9 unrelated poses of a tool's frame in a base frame.
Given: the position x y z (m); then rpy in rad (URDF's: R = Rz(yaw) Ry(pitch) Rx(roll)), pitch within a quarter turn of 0, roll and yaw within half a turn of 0.
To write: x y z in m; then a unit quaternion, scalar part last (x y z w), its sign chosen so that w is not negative. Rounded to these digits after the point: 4 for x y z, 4 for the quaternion.
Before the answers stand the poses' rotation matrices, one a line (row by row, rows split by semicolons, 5 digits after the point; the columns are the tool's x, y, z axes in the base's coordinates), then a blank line. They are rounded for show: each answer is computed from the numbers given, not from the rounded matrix.
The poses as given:
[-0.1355 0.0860 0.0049 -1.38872 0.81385 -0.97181]
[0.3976 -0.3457 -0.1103 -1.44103 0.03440 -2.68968]
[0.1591 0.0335 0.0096 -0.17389 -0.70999 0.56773]
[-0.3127 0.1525 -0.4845 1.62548 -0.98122 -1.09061]
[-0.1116 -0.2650 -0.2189 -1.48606 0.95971 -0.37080]
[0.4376 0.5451 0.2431 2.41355 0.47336 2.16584]
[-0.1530 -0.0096 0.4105 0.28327 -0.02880 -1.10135]
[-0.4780 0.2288 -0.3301 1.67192 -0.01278 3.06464]
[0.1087 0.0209 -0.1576 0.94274 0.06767 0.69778]
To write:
0.38717 -0.25353 0.88647; -0.56715 0.69255 0.44577; -0.72694 -0.67535 0.12434
-0.89908 0.08719 0.42901; -0.43643 -0.10152 -0.89399; -0.03439 -0.99101 0.12933
0.63940 -0.43453 -0.63432; 0.40779 0.89105 -0.19934; 0.65183 -0.13121 0.74693
0.25685 -0.43186 -0.86460; -0.49313 0.71083 -0.50155; 0.83118 0.55518 -0.03039
0.53476 -0.72996 0.42567; -0.20791 0.37460 0.90358; -0.81903 -0.57170 0.04856
-0.49891 0.44814 0.74180; 0.73706 0.66964 0.09118; -0.45588 0.59224 -0.66440
0.45220 0.85264 -0.26177; -0.89145 0.44154 -0.10178; 0.02880 0.27938 0.95975
-0.99696 0.02044 0.07520; 0.07687 0.09968 0.99205; 0.01278 0.99481 -0.10094
0.76452 -0.33560 0.55035; 0.64105 0.48540 -0.59452; -0.06762 0.80732 0.58623

[-0.1355 0.0860 0.0049 -0.3776 0.5434 -0.1056 0.7423]
[0.3976 -0.3457 -0.1103 -0.1352 0.6458 -0.7297 0.1794]
[0.1591 0.0335 0.0096 0.0188 -0.3552 0.2326 0.9052]
[-0.3127 0.1525 -0.4845 0.3796 -0.6092 -0.0220 0.6959]
[-0.1116 -0.2650 -0.2189 -0.5272 0.4448 0.1865 0.6996]
[0.4376 0.5451 0.2431 0.3521 0.8416 0.2030 0.3558]
[-0.1530 -0.0096 0.4105 0.1128 -0.0860 -0.5162 0.8446]
[-0.4780 0.2288 -0.3301 0.0328 0.7412 0.6701 0.0211]
[0.1087 0.0209 -0.1576 0.4162 0.1835 0.2900 0.8420]

